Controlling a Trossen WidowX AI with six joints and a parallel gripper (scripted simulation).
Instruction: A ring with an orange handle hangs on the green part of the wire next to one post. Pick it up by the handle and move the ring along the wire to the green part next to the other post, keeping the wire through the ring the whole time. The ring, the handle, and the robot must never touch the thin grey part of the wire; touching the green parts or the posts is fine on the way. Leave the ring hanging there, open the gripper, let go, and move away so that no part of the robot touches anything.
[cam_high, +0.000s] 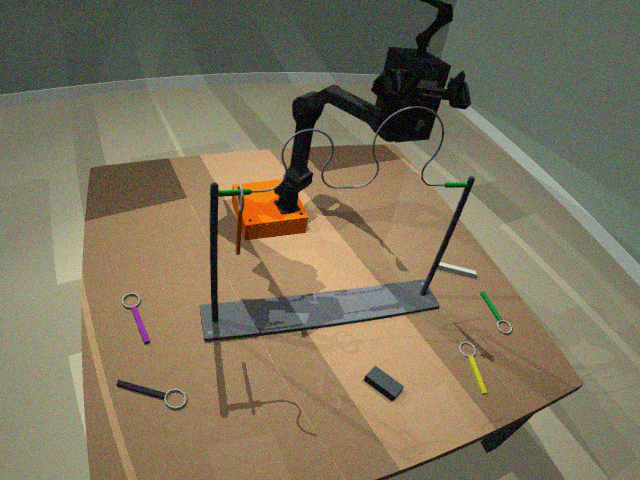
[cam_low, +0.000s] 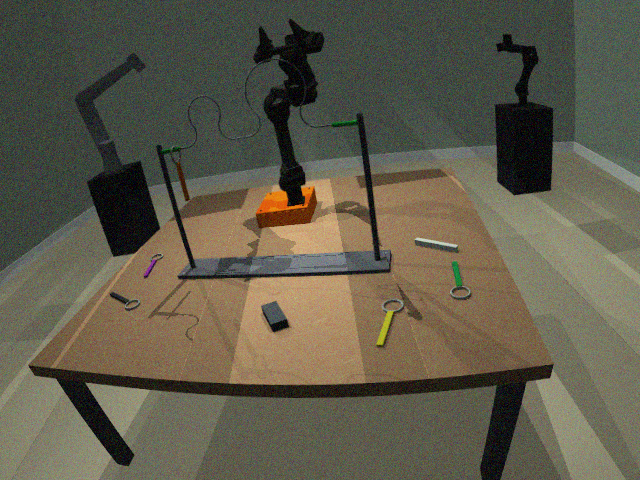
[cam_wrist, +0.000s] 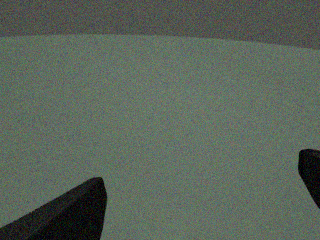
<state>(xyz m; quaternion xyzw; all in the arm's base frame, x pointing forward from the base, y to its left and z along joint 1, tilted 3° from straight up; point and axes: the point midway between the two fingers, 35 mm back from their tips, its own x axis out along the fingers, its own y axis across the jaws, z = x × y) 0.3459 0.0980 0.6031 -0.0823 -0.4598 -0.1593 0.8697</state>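
My gripper tip is 36 cm to the left of the ring with orange handle, 34 cm above it and 7 cm past it. From my gripper tip the other things lie so: white bar (67 cm below, 35 cm to the left, 1 cm behind); then yellow-handled ring (68 cm below, 29 cm ahead, 16 cm to the left); then dark block (67 cm below, 24 cm ahead, 10 cm to the right).
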